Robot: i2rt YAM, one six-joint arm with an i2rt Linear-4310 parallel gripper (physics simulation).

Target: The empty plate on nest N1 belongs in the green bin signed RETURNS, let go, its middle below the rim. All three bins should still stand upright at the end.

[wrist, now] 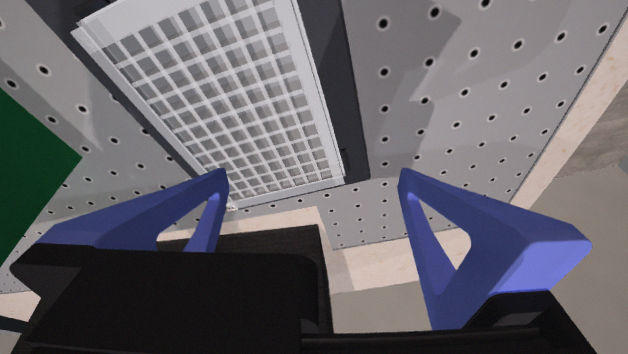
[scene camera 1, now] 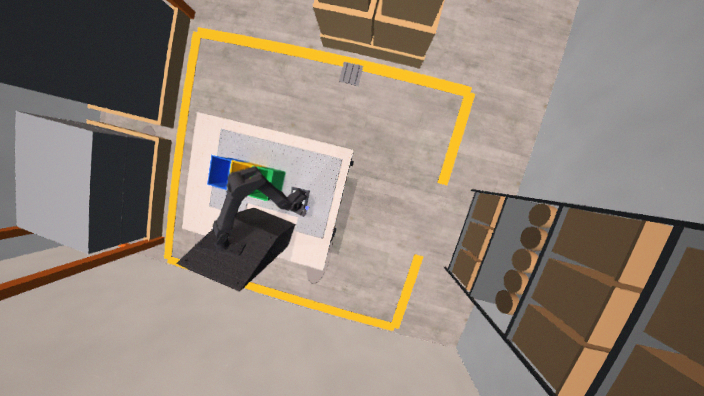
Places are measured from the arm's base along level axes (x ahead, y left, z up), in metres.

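Where they show: gripper, fingertip midpoint: (wrist: 313,177); arm's base at its link origin: (scene camera 1: 222,245).
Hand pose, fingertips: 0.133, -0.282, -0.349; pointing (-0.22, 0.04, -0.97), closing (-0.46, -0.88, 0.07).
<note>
Things, the pixels of their top centre, and the offset from my fingertips, as dx, dy, dz. Level surfaces: height alone.
- green bin at its top centre: (scene camera 1: 259,183) +0.163, +0.183, +0.140
- blue bin at its top centre: (scene camera 1: 219,172) +0.230, +0.435, +0.140
- yellow bin at its top centre: (scene camera 1: 239,177) +0.197, +0.309, +0.140
- perforated board at its surface level: dz -0.040
- pale table at its surface level: dz -0.053
The clear, gridded plate (wrist: 225,95) lies flat in its dark nest (wrist: 352,115) (scene camera 1: 307,194) in the wrist view. In the scene view my wrist hides most of the plate. My gripper (wrist: 313,177) (scene camera 1: 304,208) is open, its blue fingers wide apart and empty. It hangs above the near end of the plate, not touching it. The green bin (scene camera 1: 276,181) (wrist: 30,165) stands upright left of the nest; its sign cannot be read. The blue bin (scene camera 1: 219,172) and the yellow bin (scene camera 1: 241,164) stand upright in a row beside it, partly behind my arm.
The perforated board (scene camera 1: 320,175) (wrist: 400,200) lies on the pale table (scene camera 1: 312,255). The black block (scene camera 1: 240,265) (wrist: 280,240) under my arm's base stands at the near edge. My arm passes over the yellow and green bins. A shelf rack (scene camera 1: 532,245) stands far right.
</note>
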